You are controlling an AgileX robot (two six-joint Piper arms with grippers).
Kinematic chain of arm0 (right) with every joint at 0, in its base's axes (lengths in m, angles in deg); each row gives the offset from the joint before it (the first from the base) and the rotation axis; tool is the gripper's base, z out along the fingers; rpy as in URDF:
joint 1: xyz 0 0 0.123 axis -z
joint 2: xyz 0 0 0 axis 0.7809 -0.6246 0
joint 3: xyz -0.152 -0.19 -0.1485 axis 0.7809 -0.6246 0
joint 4: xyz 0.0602 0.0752 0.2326 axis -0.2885 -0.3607 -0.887
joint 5: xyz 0 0 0 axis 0.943 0.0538 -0.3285
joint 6: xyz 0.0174 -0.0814 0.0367 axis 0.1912 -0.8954 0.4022
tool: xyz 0 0 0 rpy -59.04 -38.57 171.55
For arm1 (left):
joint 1: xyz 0 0 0.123 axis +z
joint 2: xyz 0 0 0 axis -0.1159 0.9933 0
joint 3: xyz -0.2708 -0.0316 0.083 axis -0.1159 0.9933 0
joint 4: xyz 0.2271 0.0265 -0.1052 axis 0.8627 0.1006 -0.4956
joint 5: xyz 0 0 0 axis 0.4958 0.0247 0.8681
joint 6: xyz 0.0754 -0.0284 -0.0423 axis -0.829 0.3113 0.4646
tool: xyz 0 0 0 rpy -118.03 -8.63 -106.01
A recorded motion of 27 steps. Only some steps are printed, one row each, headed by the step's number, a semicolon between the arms.
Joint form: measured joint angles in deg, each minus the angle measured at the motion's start. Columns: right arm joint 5, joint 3, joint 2, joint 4, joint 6, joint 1; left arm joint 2, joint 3, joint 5, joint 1, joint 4, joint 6.
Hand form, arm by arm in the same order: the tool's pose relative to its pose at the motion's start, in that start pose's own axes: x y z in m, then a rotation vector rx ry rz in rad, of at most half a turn. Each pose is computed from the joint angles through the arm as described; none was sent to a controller.
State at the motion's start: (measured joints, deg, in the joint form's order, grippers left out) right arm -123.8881 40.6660 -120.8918 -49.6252 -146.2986 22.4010; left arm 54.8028 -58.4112 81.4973 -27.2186 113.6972 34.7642
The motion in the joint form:
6: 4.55 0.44 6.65 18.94 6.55 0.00; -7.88 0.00 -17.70 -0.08 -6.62 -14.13
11: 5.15 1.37 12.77 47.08 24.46 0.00; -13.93 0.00 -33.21 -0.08 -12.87 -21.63
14: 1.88 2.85 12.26 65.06 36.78 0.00; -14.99 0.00 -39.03 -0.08 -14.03 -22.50
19: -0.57 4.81 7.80 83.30 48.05 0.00; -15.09 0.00 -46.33 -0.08 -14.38 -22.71
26: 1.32 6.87 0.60 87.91 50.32 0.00; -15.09 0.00 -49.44 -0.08 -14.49 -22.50
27: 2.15 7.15 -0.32 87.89 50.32 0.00; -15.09 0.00 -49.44 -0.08 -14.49 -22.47
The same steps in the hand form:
6: -0.0080 0.0161 -0.0273 0.1105 0.0715 -0.2247; -0.0172 0.0037 -0.0152 -0.1875 0.1098 0.2082
11: -0.0111 0.0263 -0.0578 0.2641 0.1951 -0.3785; -0.0255 0.0057 -0.0328 -0.3230 0.2426 0.2553
14: -0.0068 0.0158 -0.0634 0.3735 0.3403 -0.4137; -0.0224 0.0073 -0.0382 -0.3604 0.3177 0.2438
19: -0.0010 -0.0125 -0.0572 0.5260 0.5105 -0.4445; -0.0132 0.0109 -0.0436 -0.4012 0.4358 0.2240
26: 0.0060 -0.0423 -0.0325 0.5677 0.5845 -0.4459; -0.0093 0.0123 -0.0462 -0.4190 0.4860 0.2106
27: 0.0063 -0.0458 -0.0286 0.5696 0.5812 -0.4463; -0.0093 0.0123 -0.0462 -0.4192 0.4859 0.2101

